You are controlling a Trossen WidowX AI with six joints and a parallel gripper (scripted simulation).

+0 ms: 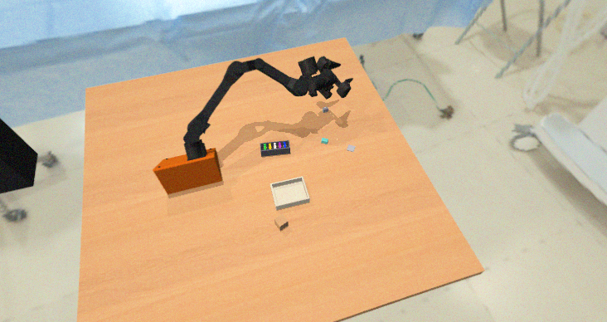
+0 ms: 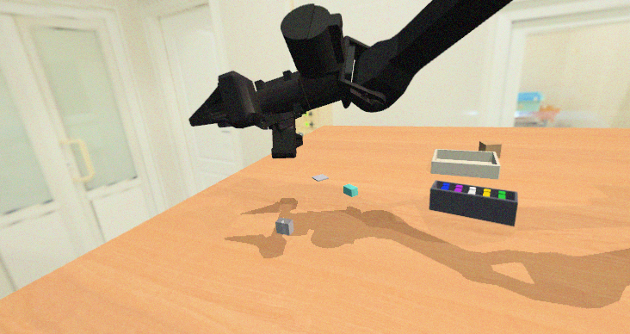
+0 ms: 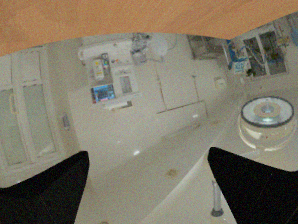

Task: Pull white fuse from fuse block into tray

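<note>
My gripper tip is now 37 cm past the white fuse, 18 cm to the left of it and 16 cm above it. Round my gripper tip: flat grey tile (6 cm behind, 26 cm to the right, 18 cm below); grey cube (10 cm behind, 3 cm to the right, 17 cm below); teal cube (15 cm behind, 20 cm to the right, 18 cm below).
</note>
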